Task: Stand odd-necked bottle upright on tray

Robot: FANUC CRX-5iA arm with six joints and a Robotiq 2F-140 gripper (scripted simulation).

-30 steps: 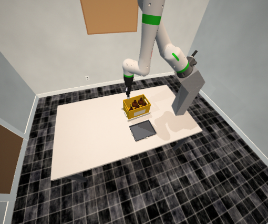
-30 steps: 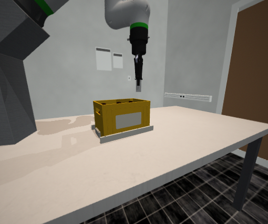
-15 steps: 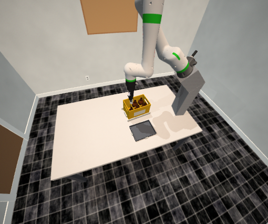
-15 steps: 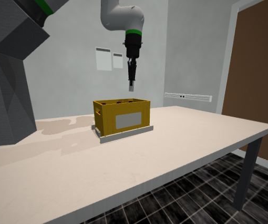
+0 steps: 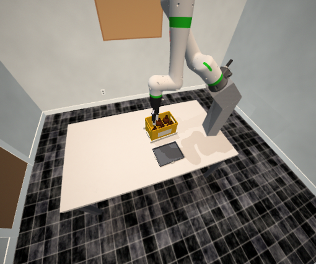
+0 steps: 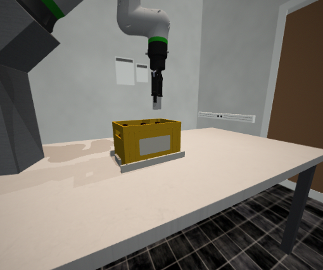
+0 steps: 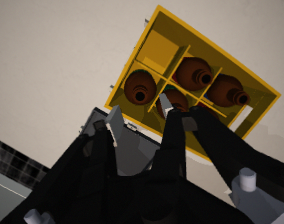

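The brown bottle is 8 cm behind my hand, 2 cm to the left of it and 17 cm below it. From my hand the other things lie so: crate 10 cm behind, 2 cm to the right, 18 cm below; then dark grey tray 2 cm ahead, 23 cm to the left, 25 cm below.
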